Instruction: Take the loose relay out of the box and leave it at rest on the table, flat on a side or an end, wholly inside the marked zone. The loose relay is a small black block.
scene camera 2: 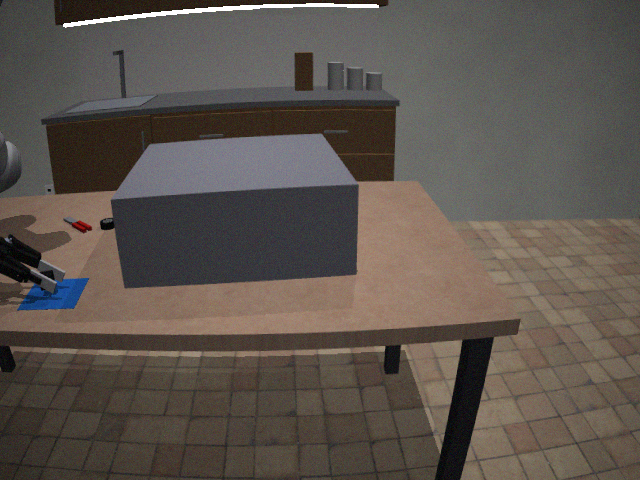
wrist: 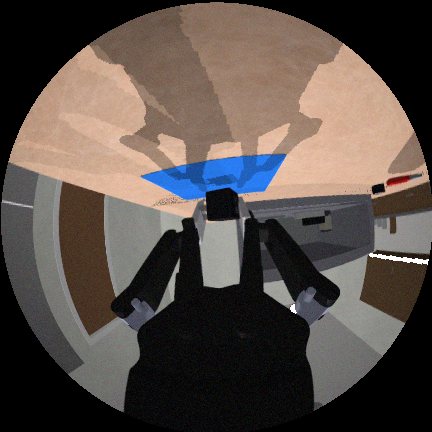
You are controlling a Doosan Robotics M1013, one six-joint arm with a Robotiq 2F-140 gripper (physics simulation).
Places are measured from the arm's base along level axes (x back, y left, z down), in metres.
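Pixels of known places: gripper, fingertip midpoint: (scene camera 2: 59,282) (wrist: 220,207).
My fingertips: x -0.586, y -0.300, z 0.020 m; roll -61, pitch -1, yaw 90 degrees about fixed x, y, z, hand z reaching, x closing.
Note:
For each thing: its top centre in the pictures, then the offset to it from my fingertips. "pt": a spot on its surface instead. Level surfaces: height alone.
- loose relay at its top centre: (wrist: 219,220) (scene camera 2: 45,274) dx +0.032, dy -0.001, dz -0.019 m
- grey box at its top centre: (scene camera 2: 233,159) (wrist: 298,254) dx -0.383, dy +0.296, dz -0.174 m
- table at its surface level: dz +0.029 m
- red-handled pliers at its top centre: (scene camera 2: 76,221) dx +0.119, dy +0.424, dz +0.018 m
- black roll at its top centre: (scene camera 2: 107,220) (wrist: 378,192) dx +0.005, dy +0.400, dz +0.010 m
- dark part at a spot on its surface: (wrist: 313,220) pt dx -0.261, dy +0.312, dz -0.035 m
- beige part at a spot on its surface: (wrist: 326,221) pt dx -0.327, dy +0.428, dz -0.048 m
The loose relay (scene camera 2: 47,274) (wrist: 222,204) is a small black block. My gripper (scene camera 2: 53,279) (wrist: 220,207) is shut on it, with one pale pad on each side. The block hangs low over the table by the marked zone (scene camera 2: 77,295) (wrist: 271,166), a flat blue patch. Shadows of the fingers and the block fall on the blue. The exact gap under the block is hard to tell. The grey box (scene camera 2: 237,235) (wrist: 361,220) stands to the right of the gripper in both views. Its open side shows in the wrist view; the scene view shows its closed faces.
The table (scene camera 2: 403,242) (wrist: 350,110) carries red-handled pliers (scene camera 2: 81,225) (wrist: 398,180) and a black roll (scene camera 2: 107,223) (wrist: 378,188) beyond the zone, left of the box in the scene view. Inside the box are a dark part (wrist: 313,220) and a beige part (wrist: 326,221).

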